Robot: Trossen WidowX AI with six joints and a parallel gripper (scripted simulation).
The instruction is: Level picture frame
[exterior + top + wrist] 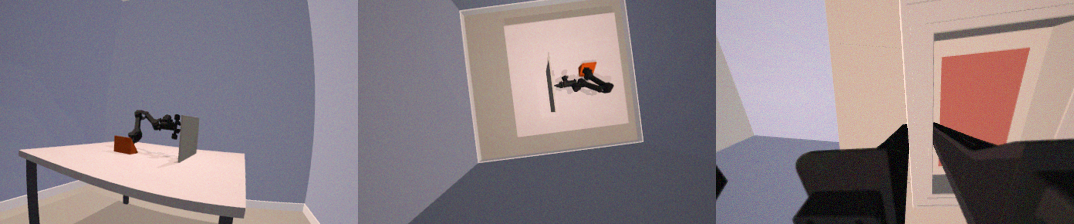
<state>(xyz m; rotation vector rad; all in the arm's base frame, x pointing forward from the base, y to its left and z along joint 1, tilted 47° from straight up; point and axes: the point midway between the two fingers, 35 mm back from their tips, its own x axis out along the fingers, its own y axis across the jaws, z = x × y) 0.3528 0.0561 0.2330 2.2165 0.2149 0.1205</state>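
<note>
The picture frame is 5 cm below my gripper tip, 1 cm to the right of it and 1 cm ahead of it. The rest, counted from my gripper tip: wall panel: 7 cm below, 2 cm to the left, 2 cm ahead.
</note>
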